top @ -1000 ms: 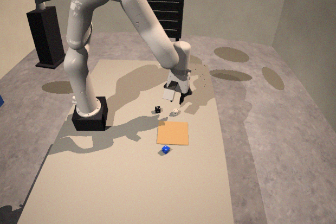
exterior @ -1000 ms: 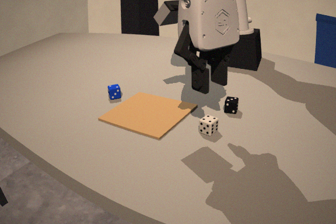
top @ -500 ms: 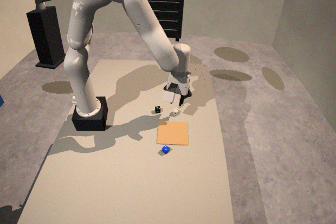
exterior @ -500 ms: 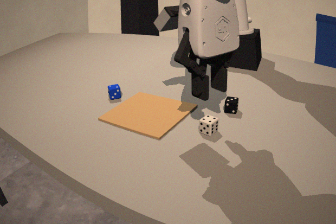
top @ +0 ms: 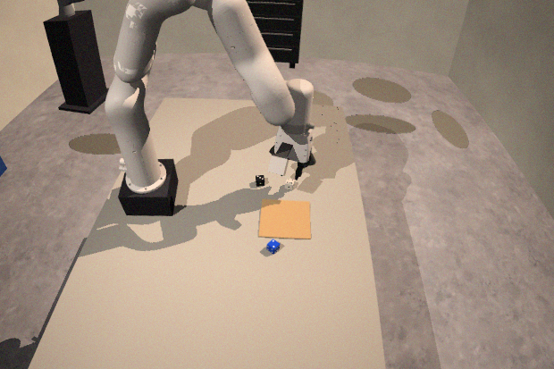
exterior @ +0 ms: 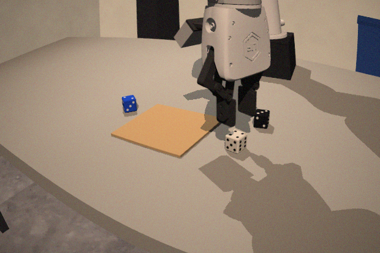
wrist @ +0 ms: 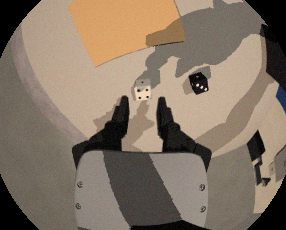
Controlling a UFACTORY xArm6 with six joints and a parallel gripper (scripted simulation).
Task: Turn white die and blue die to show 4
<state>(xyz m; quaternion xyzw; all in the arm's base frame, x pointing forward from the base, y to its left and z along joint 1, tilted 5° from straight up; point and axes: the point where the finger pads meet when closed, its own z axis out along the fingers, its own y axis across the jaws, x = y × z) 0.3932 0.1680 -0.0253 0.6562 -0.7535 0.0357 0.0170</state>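
Right now the white die is 6 cm below my hand. Round my hand: blue die 24 cm to the right, 6 cm below; orange mat 13 cm to the right, 7 cm below, 1 cm ahead; black die 9 cm behind, 6 cm below, 1 cm to the right.
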